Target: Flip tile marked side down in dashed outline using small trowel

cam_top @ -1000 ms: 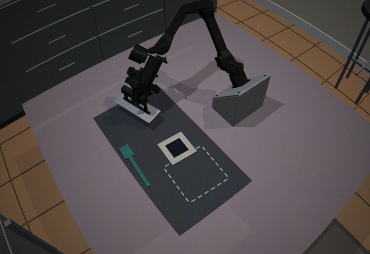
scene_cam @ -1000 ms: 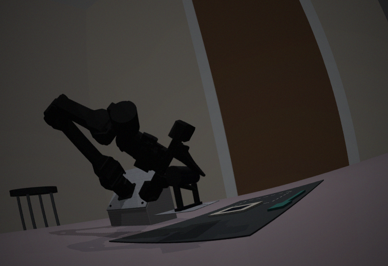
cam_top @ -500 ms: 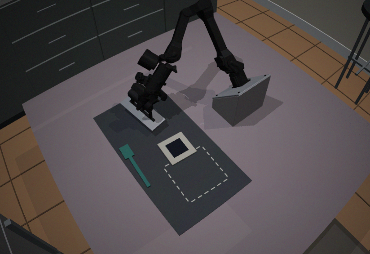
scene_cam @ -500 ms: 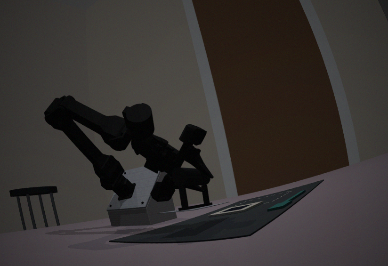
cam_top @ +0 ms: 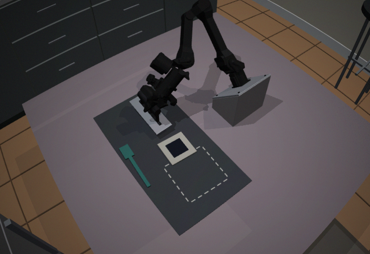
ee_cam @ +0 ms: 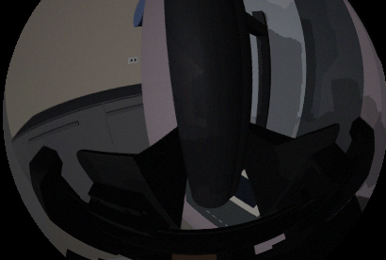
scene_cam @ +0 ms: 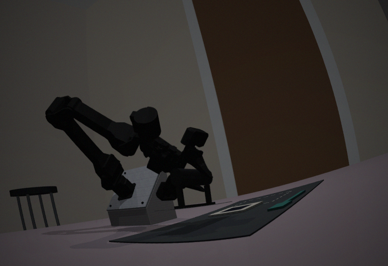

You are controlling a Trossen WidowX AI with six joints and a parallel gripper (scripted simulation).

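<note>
Right now my gripper tip is 130 mm to the right of the dark mat, 110 mm above it and 20 mm short of it. From my gripper tip the other things lie so: teal flat tool (150 mm ahead, 90 mm to the left, 90 mm below); tile (160 mm to the left, 90 mm below, 10 mm behind).
</note>
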